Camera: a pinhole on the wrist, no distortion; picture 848 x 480 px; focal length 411.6 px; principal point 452.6 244.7 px. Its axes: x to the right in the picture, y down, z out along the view. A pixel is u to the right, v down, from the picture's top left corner.
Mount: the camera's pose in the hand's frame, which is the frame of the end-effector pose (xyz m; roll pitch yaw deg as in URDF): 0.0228 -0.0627 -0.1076 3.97 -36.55 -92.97
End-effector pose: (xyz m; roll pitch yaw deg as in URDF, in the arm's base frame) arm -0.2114 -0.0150 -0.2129 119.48 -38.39 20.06
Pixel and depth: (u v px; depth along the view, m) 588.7 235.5 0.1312
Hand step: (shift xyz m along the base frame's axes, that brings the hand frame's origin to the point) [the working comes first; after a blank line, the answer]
In the camera's frame: 0.0434 -0.0029 0.1312

0.0297 -0.0006 -0.0139
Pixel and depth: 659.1 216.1 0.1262
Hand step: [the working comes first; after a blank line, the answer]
In the camera's frame: 0.0633 -0.0088 0.1262

0.0358 0.0045 -0.0338
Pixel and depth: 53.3 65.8 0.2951
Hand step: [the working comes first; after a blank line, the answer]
In the camera's frame: -0.2863 -0.1283 0.2951

-0.2224 -0.2165 0.1888
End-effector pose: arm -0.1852 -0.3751 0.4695 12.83 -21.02 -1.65
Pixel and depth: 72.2 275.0 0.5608
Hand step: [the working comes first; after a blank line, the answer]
In the camera's frame: -0.5183 0.0413 0.5608

0.0117 0.6623 0.1978
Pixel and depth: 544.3 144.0 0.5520
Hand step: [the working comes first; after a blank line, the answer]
In the camera's frame: 0.1230 -0.1350 0.5520

-0.2804 0.0845 0.3500
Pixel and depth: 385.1 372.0 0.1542
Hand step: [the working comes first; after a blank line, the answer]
In the camera's frame: -0.0253 0.0477 0.1542

0.0574 0.0455 0.0369
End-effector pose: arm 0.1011 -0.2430 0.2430 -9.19 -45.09 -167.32
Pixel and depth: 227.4 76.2 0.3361
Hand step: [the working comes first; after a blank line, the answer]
In the camera's frame: -0.1839 -0.1376 0.3361

0.1450 -0.2650 -0.0861
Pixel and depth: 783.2 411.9 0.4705
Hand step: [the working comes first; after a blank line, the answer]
In the camera's frame: 0.3779 0.1911 0.4705

0.2291 0.0569 0.4892
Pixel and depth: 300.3 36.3 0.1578
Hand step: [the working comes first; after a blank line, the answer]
In the camera's frame: -0.0584 -0.0799 0.1578

0.0356 -0.0688 -0.0660
